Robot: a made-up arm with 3 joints.
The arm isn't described. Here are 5 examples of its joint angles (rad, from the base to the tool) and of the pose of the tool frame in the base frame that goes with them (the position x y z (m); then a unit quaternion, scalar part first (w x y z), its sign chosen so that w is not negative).
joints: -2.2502 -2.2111 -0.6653
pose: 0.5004 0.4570 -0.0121 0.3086 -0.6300 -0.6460 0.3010
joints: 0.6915 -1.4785 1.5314
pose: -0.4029 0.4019 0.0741 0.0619 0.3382 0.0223 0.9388
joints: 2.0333 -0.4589 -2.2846
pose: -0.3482 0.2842 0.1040 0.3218 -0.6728 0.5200 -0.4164
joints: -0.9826 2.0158 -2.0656
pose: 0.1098 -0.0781 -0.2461 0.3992 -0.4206 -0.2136 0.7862
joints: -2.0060 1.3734 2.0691
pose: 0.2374 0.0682 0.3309 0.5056 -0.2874 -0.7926 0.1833
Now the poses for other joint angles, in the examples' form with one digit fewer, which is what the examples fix.
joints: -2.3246 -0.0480 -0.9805
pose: 0.002 0.277 0.566 0.355 0.413 -0.820 -0.179
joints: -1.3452 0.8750 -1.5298
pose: 0.327 -0.095 0.212 0.282 0.581 -0.224 -0.730
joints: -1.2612 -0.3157 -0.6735
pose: 0.368 0.421 0.296 0.795 0.105 -0.580 -0.144
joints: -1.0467 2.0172 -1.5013
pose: 0.136 -0.153 -0.234 0.162 -0.491 -0.094 0.851
